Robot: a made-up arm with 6 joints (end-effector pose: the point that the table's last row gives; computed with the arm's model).
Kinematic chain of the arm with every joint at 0, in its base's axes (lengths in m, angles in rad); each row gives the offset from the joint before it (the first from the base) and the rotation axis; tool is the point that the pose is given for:
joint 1: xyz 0 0 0.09 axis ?
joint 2: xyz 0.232 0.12 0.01 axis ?
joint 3: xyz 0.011 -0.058 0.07 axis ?
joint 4: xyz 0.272 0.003 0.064 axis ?
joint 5: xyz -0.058 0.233 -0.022 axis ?
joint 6: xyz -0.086 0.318 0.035 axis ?
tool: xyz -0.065 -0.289 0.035
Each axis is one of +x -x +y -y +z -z.
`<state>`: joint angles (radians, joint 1 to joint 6).
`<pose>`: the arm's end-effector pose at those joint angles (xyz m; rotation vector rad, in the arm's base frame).
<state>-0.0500 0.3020 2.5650 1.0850 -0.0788 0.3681</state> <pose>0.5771 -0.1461 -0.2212 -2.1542 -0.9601 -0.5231</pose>
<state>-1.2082 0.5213 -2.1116 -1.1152 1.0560 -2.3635</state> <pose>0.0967 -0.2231 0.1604 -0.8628 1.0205 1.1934</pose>
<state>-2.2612 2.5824 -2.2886 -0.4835 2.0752 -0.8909</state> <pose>-0.2198 -0.1911 0.0190 0.7224 0.5775 0.0705</pose>
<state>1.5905 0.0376 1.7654 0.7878 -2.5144 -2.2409</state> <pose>-0.0831 0.5474 -0.0766 2.0046 0.2669 -0.7821</pose>
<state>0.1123 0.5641 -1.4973 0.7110 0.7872 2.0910</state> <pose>0.6829 0.0396 0.1534 -2.4996 -1.3876 -1.0760</pose>
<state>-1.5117 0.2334 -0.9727 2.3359 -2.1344 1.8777</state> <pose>0.0559 -0.7577 -0.0827 -0.9545 -1.4719 -0.7378</pose>
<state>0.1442 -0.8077 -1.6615 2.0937 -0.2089 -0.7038</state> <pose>0.5664 0.0841 0.6334 0.7326 0.5950 -0.9511</pose>
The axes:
joint 1: +z
joint 2: +y
joint 3: -x
joint 4: -z
joint 5: +x
joint 6: +y

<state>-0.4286 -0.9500 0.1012 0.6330 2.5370 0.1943</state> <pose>0.4296 0.1476 0.2973 1.8468 -1.5041 0.9844</pose>
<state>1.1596 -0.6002 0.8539 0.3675 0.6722 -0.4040</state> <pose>-0.1318 0.5135 0.1159 0.5593 -1.1573 0.7002</pose>
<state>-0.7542 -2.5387 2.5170 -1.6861 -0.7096 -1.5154</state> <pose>0.2072 0.1207 -0.0164 -1.9934 0.1909 -0.3021</pose>
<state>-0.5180 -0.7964 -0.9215 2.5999 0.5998 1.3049</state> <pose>0.3952 -0.3577 0.5081 2.8304 -0.1309 -1.0279</pose>
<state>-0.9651 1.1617 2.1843 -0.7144 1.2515 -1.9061</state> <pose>0.1372 -0.1188 0.0939 -0.1018 0.0937 -0.0978</pose>
